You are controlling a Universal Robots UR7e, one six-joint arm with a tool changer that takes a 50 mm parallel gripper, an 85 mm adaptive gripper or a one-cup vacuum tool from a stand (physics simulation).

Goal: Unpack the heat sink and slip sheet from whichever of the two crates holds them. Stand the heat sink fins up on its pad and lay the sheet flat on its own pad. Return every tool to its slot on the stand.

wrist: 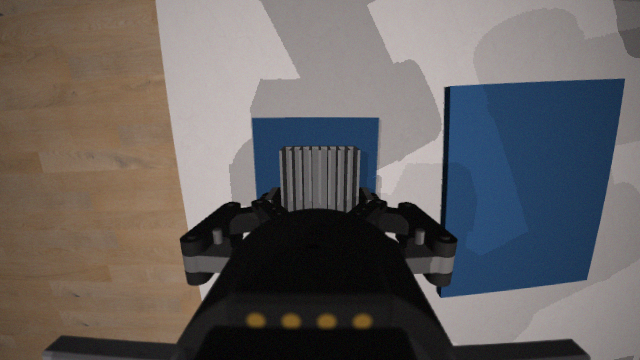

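Frame: origin at the arm's base, x up, y ahead, z left, level; centimetres.
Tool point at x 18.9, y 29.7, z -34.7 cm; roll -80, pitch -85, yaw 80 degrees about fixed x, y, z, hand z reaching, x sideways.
Observation:
Offsets run from my tool point to a thing's top centre. "spot": to the spot under its first point. Level surfaces: height alone.
The grey heat sink @(dx -16.1, dy +0.4, dz +0.2 cm) [320, 177] is in the middle of the wrist view, with its parallel fins toward the camera. It is over the smaller blue pad @(spot: dx -19.1, dy -5.6, dz -3.8 cm) [266, 137] and appears to stand on it; its lower end is hidden behind the gripper body. My gripper [320, 197], the adaptive one with black linkages, has its fingers on both sides of the heat sink. The fingers stand slightly apart from its sides, so the gripper looks open around it, though the tips are partly hidden. The slip sheet and the crates do not show in this view.
A larger blue pad @(spot: dx -19.1, dy -0.3, dz +21.4 cm) [545, 175] lies to the right of the smaller one. Both are on a pale grey surface @(dx -20.1 cm) [215, 60]. A wooden surface [80, 175] runs along the left. Shadows of the arm fall across the pads and the pale surface.

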